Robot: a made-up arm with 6 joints.
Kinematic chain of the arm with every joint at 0, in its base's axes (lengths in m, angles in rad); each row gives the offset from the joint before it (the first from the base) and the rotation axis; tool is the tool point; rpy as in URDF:
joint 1: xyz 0 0 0.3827 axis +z
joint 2: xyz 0 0 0 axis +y
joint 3: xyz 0.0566 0 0.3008 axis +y
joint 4: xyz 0.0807 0 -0.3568 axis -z
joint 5: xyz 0 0 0 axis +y
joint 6: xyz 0.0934 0 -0.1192 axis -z
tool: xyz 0 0 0 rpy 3.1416 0 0
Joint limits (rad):
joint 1: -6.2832..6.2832
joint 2: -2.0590..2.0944
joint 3: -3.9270..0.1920
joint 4: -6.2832..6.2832
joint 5: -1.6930..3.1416
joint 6: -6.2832..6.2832
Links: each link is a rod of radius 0.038 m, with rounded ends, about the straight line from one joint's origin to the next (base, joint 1, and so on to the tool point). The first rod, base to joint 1, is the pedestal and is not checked.
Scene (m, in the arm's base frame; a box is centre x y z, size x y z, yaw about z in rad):
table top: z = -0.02
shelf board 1: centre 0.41 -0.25 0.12 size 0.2 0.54 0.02 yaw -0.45
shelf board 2: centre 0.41 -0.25 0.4 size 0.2 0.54 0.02 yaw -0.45
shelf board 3: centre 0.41 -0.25 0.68 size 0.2 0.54 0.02 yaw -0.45
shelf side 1: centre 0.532 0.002 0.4 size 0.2 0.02 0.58 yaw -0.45
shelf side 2: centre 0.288 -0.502 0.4 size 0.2 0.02 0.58 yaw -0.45
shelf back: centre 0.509 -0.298 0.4 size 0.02 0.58 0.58 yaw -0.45
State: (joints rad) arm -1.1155 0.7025 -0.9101 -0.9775 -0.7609 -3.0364
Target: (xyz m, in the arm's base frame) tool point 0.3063 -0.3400 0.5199
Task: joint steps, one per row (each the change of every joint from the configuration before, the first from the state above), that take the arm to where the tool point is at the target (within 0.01 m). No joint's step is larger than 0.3 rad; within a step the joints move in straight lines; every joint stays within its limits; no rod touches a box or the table.
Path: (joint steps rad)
1: -0.1799 -0.0753 0.2420 -0.0554 -0.0817 0.0000
2: -0.1799 -0.0754 0.2419 -0.0555 -0.0817 0.0000
3: 0.0052 -0.2277 -0.0077 -0.0355 -0.1542 0.0000
4: 0.0052 -0.2278 -0.0077 -0.0354 -0.1542 0.0000
5: 0.0051 -0.2278 -0.0077 -0.0355 -0.1542 0.0000
6: 0.1664 0.1400 -0.2086 0.0697 0.1742 0.0000
7: 0.1664 0.1401 -0.2087 0.0696 0.1743 0.0000

